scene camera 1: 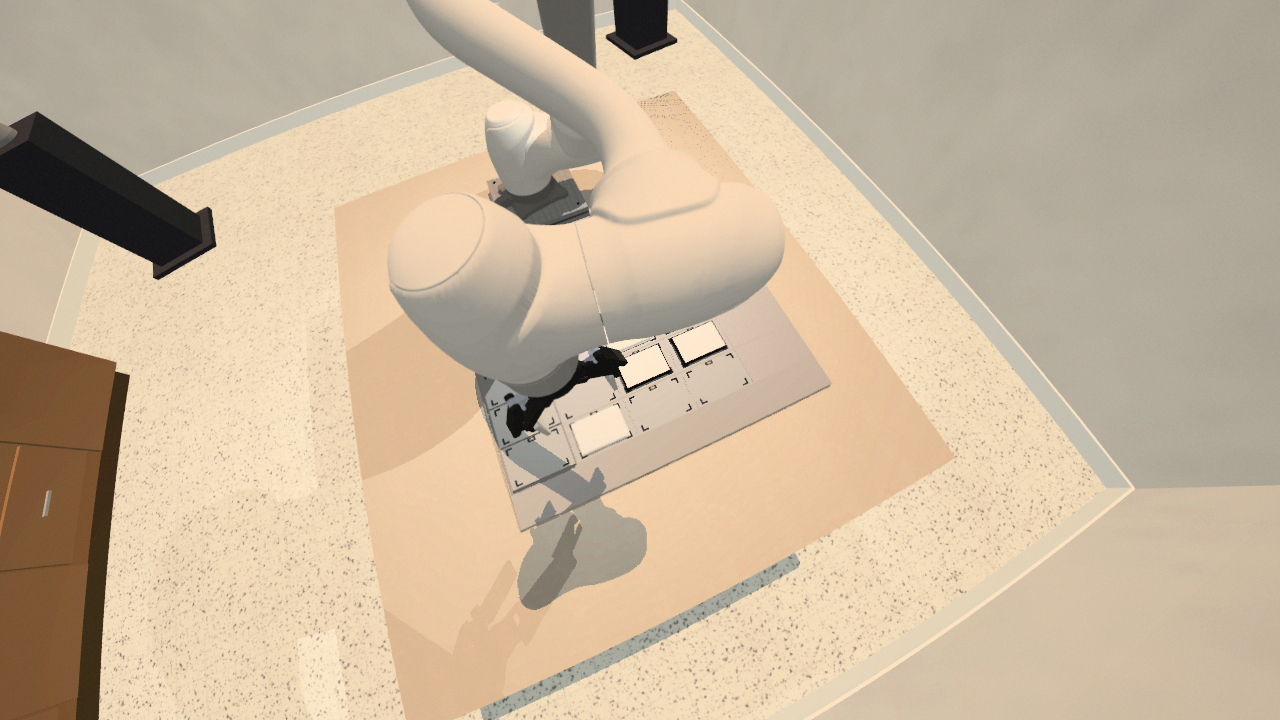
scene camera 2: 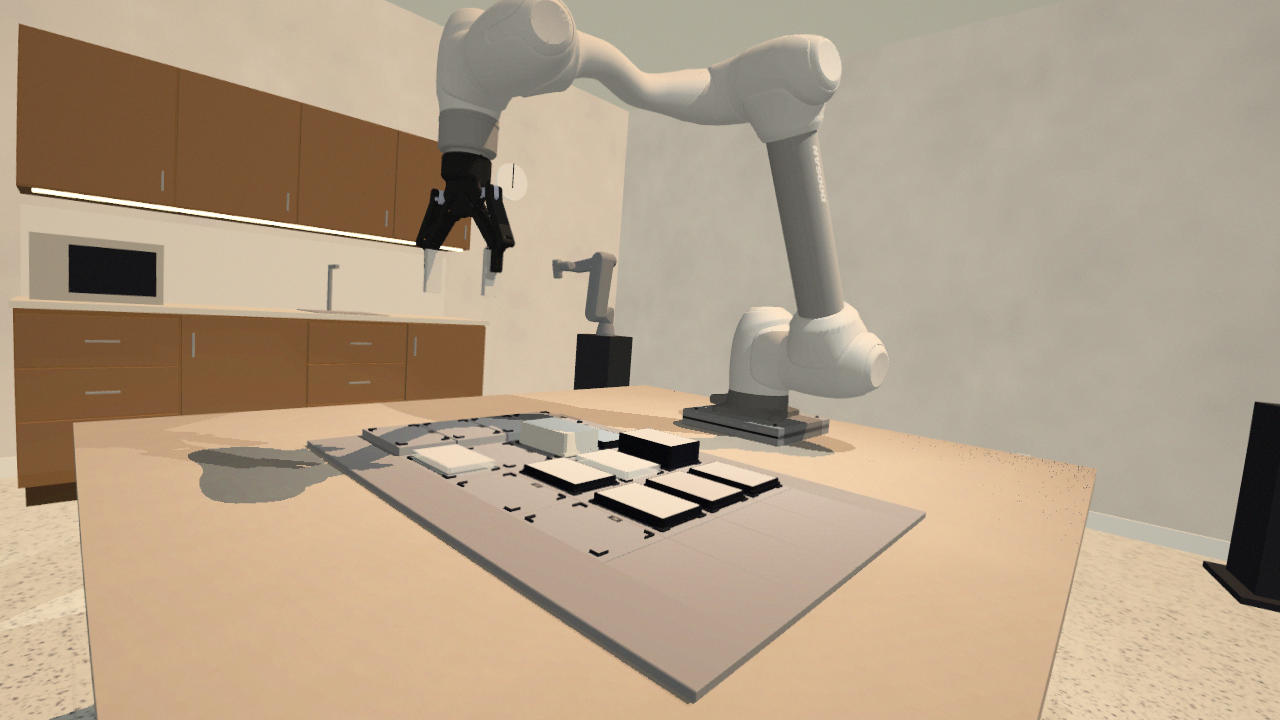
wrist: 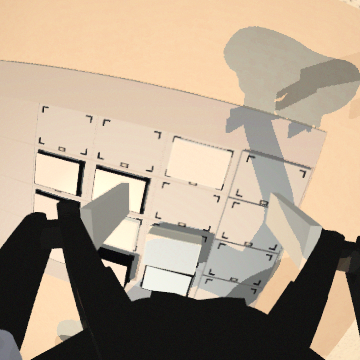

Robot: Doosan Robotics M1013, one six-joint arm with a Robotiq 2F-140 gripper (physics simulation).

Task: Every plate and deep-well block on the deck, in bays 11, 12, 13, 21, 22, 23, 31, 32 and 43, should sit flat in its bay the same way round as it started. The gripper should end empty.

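Places are measured from the arm's base along level axes (x ahead, y left, z up), in millimetres.
Pixels of known places: gripper, fingertip midpoint: (scene camera 1: 579,405) (scene camera 2: 459,294) (wrist: 197,202); arm's base at its link origin: (scene camera 1: 533,192) (scene camera 2: 756,412).
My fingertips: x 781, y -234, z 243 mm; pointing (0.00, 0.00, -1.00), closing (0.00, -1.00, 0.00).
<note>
For each thing: its top centre in the pictures, then the offset to it from my fingertips. Level surfaces: height alone.
- deck at its surface level: 274 mm down
- tall white block at its top centre: (scene camera 2: 559,424) (wrist: 170,254) 209 mm back, 48 mm left, 229 mm down
- tall black-sided block at its top centre: (scene camera 2: 659,436) (wrist: 101,271) 285 mm back, 222 mm left, 232 mm down
- low pale plate at its top centre: (scene camera 2: 617,459) (wrist: 110,230) (scene camera 1: 626,332) 180 mm back, 202 mm left, 260 mm down
- tan table at its surface level: 284 mm down
My gripper (scene camera 1: 572,390) (scene camera 2: 458,284) (wrist: 197,202) is open and empty, high above the deck (scene camera 1: 787,367) (scene camera 2: 716,591) (wrist: 115,92). A pale plate (scene camera 1: 601,429) (scene camera 2: 452,458) (wrist: 199,162) lies flat within its corner marks, apart from the others. A tall white block (scene camera 2: 547,437) (wrist: 172,255) stands upright, with another plate (wrist: 167,281) beside it. A tall black-sided block (scene camera 2: 658,447) stands near a low pale plate (scene camera 2: 619,463). Black-edged plates (scene camera 1: 644,365) (scene camera 1: 698,342) (scene camera 2: 568,474) (scene camera 2: 647,505) (scene camera 2: 694,489) (scene camera 2: 735,477) lie flat. The arm hides several in scene camera 1. Bay numbers are unreadable.
The arm's base stands on a grey mounting plate (scene camera 2: 751,425) behind the deck. The deck lies on a tan table (scene camera 1: 742,501) (scene camera 2: 268,573). Raised grey bay tiles (scene camera 1: 537,458) (wrist: 272,175) are at one end of the deck, under the arm's shadow.
</note>
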